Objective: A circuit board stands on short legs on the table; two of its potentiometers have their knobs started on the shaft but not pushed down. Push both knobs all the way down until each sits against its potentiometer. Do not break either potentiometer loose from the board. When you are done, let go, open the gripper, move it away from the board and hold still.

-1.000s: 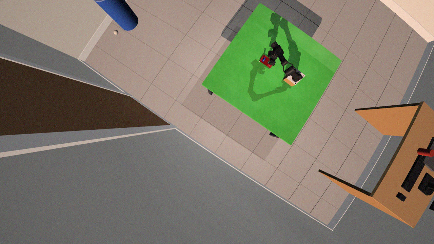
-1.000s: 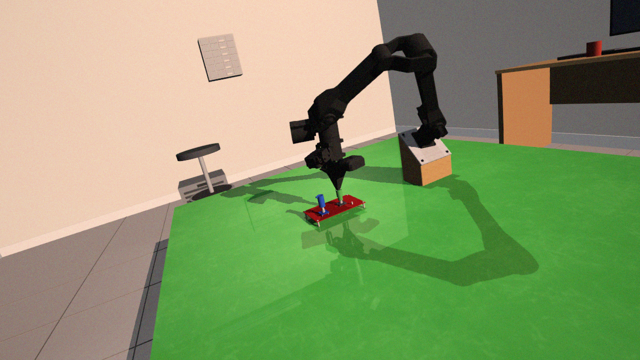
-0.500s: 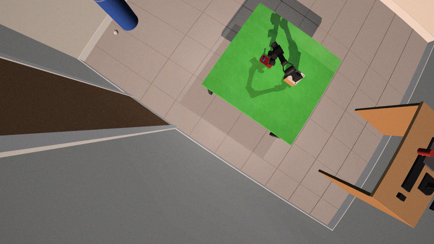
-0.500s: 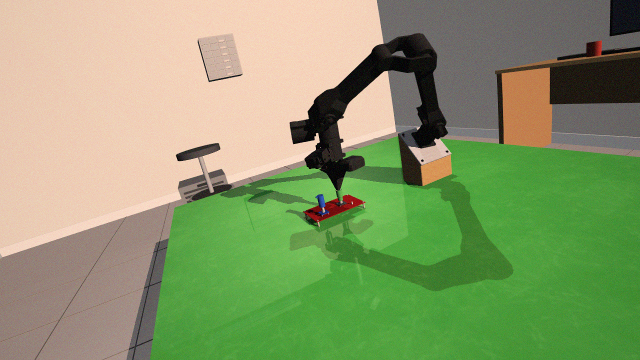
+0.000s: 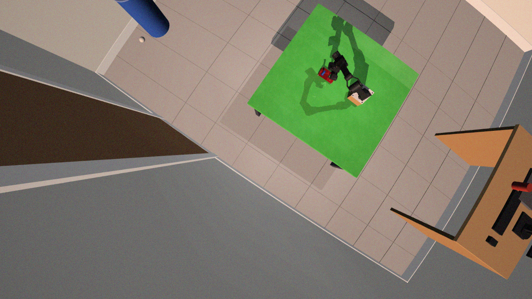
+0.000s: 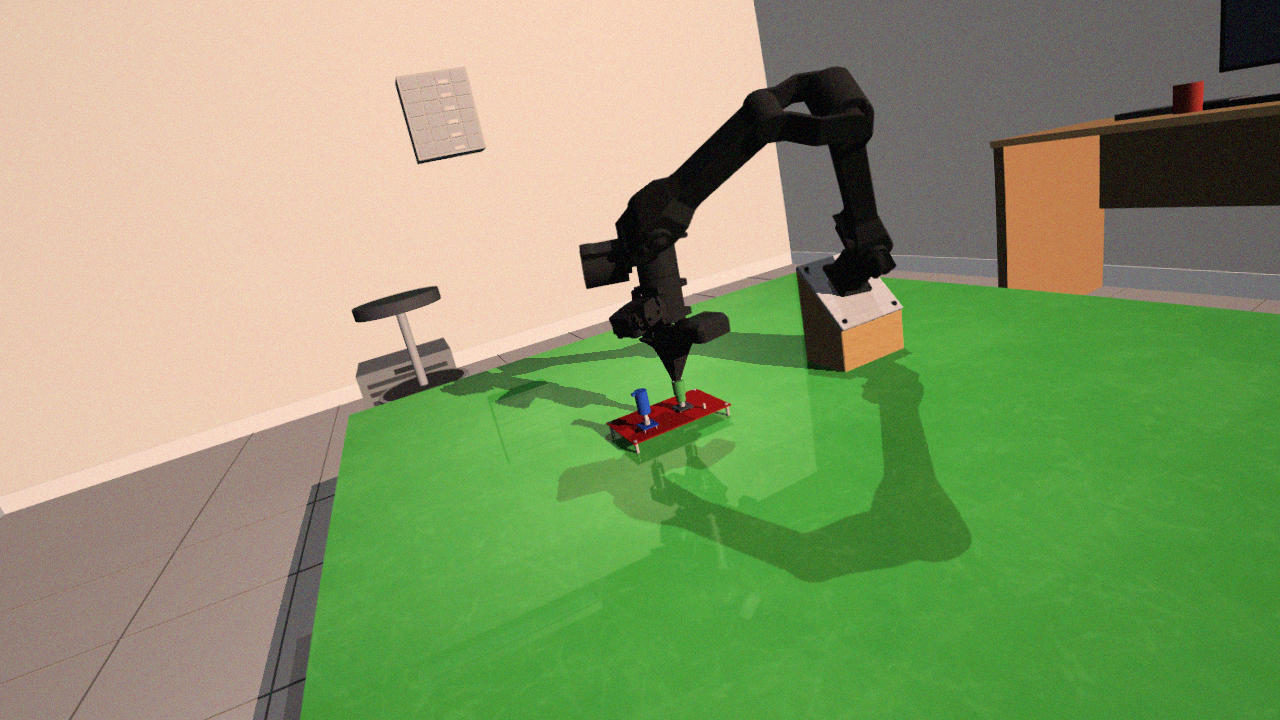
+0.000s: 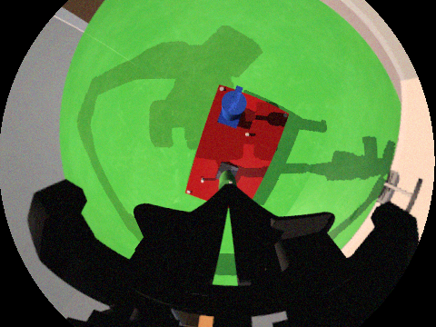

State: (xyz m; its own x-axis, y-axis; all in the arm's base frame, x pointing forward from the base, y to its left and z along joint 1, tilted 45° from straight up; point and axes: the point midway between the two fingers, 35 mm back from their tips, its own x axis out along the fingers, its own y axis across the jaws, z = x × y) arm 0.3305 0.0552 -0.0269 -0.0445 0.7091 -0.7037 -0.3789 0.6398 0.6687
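My gripper tip is 1 cm above the green knob. Also, from my gripper tip: blue knob (7 cm ahead, 3 cm to the left).
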